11 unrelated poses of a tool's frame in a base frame.
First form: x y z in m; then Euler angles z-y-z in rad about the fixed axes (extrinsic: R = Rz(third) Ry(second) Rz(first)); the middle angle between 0 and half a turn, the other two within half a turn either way.
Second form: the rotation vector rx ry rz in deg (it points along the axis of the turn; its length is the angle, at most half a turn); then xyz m. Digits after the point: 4 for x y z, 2 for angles.
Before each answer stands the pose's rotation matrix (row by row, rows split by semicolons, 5 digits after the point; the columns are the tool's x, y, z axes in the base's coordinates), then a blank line. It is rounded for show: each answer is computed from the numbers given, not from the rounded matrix.
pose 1, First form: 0.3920, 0.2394, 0.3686, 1.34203, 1.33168, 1.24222
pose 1, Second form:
-0.90451 -0.28908 0.31351; 0.36513 -0.14515 0.91957; -0.22032 0.94624 0.23684

4.89, 97.96, 120.04, 0.3920, 0.2394, 0.3686
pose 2, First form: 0.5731, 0.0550, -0.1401, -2.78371, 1.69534, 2.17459
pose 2, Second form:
0.22230 0.79574 -0.56337; 0.29466 0.49598 0.81681; 0.92939 -0.34758 -0.12422

-60.47, -77.53, -26.02, 0.5731, 0.0550, -0.1401
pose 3, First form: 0.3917, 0.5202, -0.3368, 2.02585, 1.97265, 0.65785
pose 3, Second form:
-0.41317 0.54673 0.72827; 0.81589 -0.13298 0.56271; 0.40450 0.82668 -0.39113

87.97, 107.90, 89.70, 0.3917, 0.5202, -0.3368
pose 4, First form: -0.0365, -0.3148, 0.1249, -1.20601, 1.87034, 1.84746
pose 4, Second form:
0.92743 -0.26789 -0.26098; 0.15391 -0.36263 0.91914; -0.34086 -0.89260 -0.29508

-108.41, 4.78, 25.24, -0.0365, -0.3148, 0.1249
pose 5, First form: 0.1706, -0.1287, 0.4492, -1.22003, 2.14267, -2.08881
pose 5, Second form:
-0.72382 0.55020 -0.41637; 0.62658 0.27143 -0.73057; -0.28894 -0.78969 -0.54121

-64.86, -139.80, 83.79, 0.1706, -0.1287, 0.4492
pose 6, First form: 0.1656, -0.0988, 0.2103, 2.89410, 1.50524, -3.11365
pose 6, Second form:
0.07033 -0.01105 -0.99746; -0.24310 0.96960 -0.02788; 0.96745 0.24445 0.06551

11.86, -85.57, -10.11, 0.1656, -0.0988, 0.2103
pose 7, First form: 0.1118, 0.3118, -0.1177, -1.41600, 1.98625, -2.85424
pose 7, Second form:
-0.22035 0.42612 -0.87742; 0.96517 -0.03484 -0.25931; -0.14106 -0.90399 -0.40361

-84.26, -96.24, 70.45, 0.1118, 0.3118, -0.1177
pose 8, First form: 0.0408, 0.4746, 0.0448, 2.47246, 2.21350, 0.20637
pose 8, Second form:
0.33303 0.52462 0.78349; 0.70347 -0.69153 0.16402; 0.62786 0.49654 -0.59936

136.97, 64.11, 73.67, 0.0408, 0.4746, 0.0448
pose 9, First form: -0.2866, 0.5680, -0.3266, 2.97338, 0.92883, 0.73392
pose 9, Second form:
-0.55048 0.58589 0.59473; -0.27107 -0.79922 0.53644; 0.78962 0.13409 0.59877

-62.90, -30.47, -133.97, -0.2866, 0.5680, -0.3266
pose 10, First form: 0.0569, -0.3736, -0.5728, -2.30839, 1.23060, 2.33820
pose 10, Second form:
0.68845 0.31257 -0.65448; 0.35232 0.64463 0.67847; 0.63397 -0.69767 0.33367

-51.47, -48.19, 1.49, 0.0569, -0.3736, -0.5728
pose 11, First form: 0.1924, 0.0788, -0.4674, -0.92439, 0.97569, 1.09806
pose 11, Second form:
0.86445 -0.33251 0.37705; -0.06284 0.67267 0.73727; -0.49878 -0.66102 0.56060

-47.43, 29.71, 9.15, 0.1924, 0.0788, -0.4674
